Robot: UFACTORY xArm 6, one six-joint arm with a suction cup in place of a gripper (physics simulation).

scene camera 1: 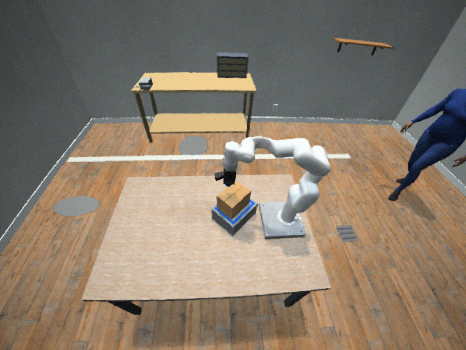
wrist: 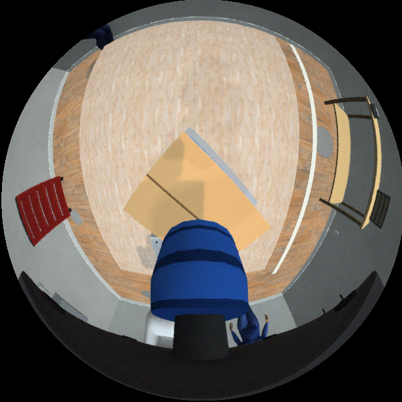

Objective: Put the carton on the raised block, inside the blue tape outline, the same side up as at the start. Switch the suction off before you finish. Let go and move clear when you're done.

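Frame: origin at the arm's base, x back, y left, z down, level; millimetres.
Where they show: hand, tool point: (scene camera 1: 228, 184); arm's base, link origin: (scene camera 1: 286, 218).
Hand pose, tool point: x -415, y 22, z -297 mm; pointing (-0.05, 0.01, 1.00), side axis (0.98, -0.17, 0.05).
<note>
Each offset is from my tool point to the top centre of the thing. "spot": to the spot under its first point. Level surfaces: height alone.
The brown carton {dx +37, dy -10, dz +88 mm} (scene camera 1: 234, 201) (wrist: 200, 182) rests on the raised grey block {dx +49, dy -8, dz +217 mm} (scene camera 1: 222, 221) (wrist: 226, 168), with its taped seam facing up. Blue tape {spot: dx +57, dy +119, dz +217 mm} (scene camera 1: 233, 222) shows around the carton's visible lower edges in the scene view; the far sides are hidden behind it. My suction gripper (scene camera 1: 228, 184) (wrist: 199, 265) is open, with its blue cup above the carton and apart from its top. In the wrist view the cup covers part of the carton's top, and a shadow falls across the carton.
The block stands on the wooden table {dz +338 mm} (scene camera 1: 165, 250), close to the arm's base plate (scene camera 1: 275, 231). A shelf bench (scene camera 1: 195, 82) stands behind the table. A person in blue (scene camera 1: 440, 130) is on the floor at the right. A red slatted object (wrist: 44, 210) shows at left in the wrist view.
</note>
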